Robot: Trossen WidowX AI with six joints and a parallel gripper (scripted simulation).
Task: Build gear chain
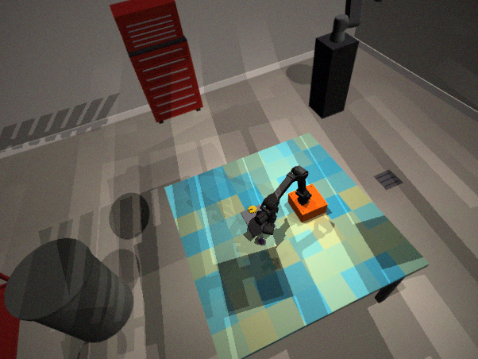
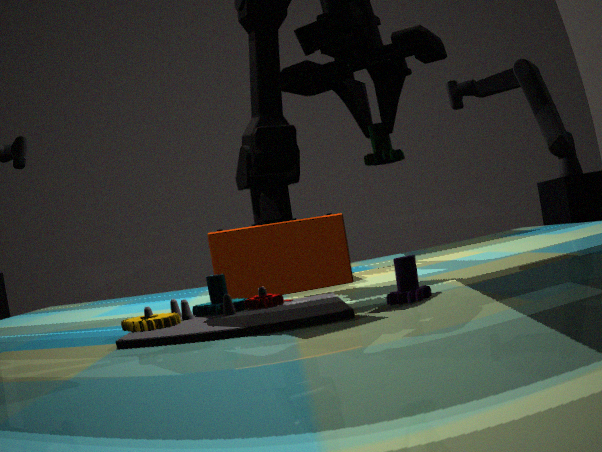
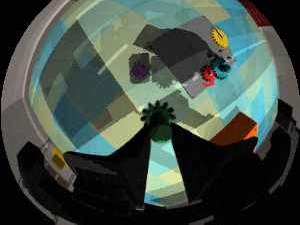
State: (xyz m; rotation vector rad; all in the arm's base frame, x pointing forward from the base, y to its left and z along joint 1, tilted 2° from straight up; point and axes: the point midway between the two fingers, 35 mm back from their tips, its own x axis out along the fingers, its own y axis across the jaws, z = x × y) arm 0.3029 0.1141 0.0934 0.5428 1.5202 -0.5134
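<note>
Right now my gripper tip is 190 mm to the left of the teal gear, 140 mm above it and 50 mm past it. Also, from my gripper tip: green gear (10 mm below); then purple gear (140 mm below, 70 mm ahead, 10 mm to the right); then red gear (140 mm to the right, 140 mm below, 40 mm behind).
</note>
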